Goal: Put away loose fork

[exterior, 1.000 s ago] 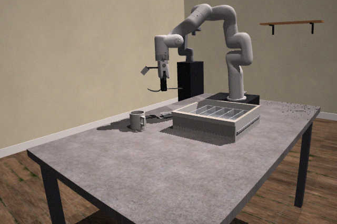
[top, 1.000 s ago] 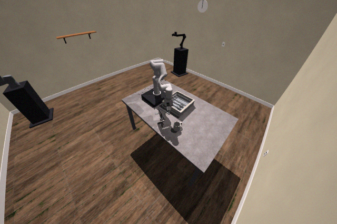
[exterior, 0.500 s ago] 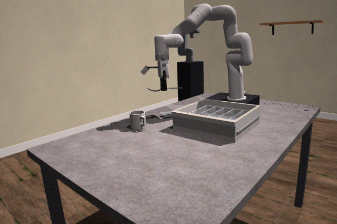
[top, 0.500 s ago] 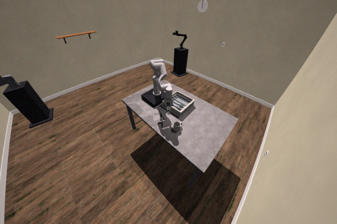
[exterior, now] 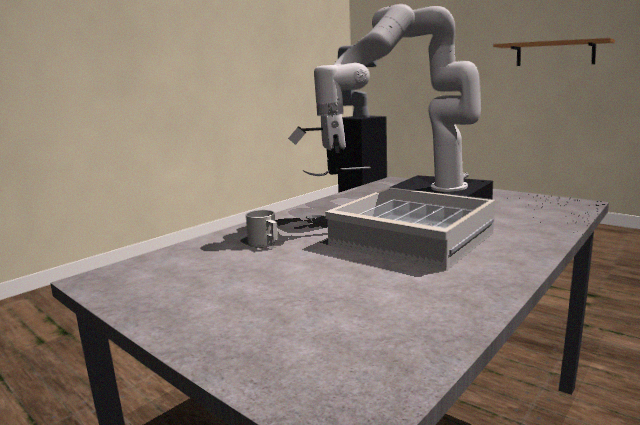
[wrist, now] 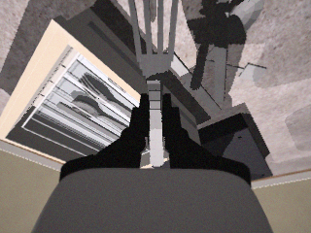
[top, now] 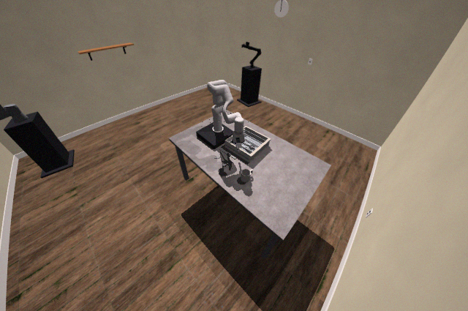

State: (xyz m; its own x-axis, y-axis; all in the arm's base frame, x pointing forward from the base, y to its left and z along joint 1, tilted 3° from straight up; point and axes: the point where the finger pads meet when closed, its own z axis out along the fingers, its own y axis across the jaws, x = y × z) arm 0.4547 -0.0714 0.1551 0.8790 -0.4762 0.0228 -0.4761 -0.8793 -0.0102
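Right now the cutlery tray is 100 mm behind my hand, 210 mm to the left of it and 150 mm below it. Also, from my hand: pale mug 210 mm ahead, 70 mm to the right, 160 mm below.
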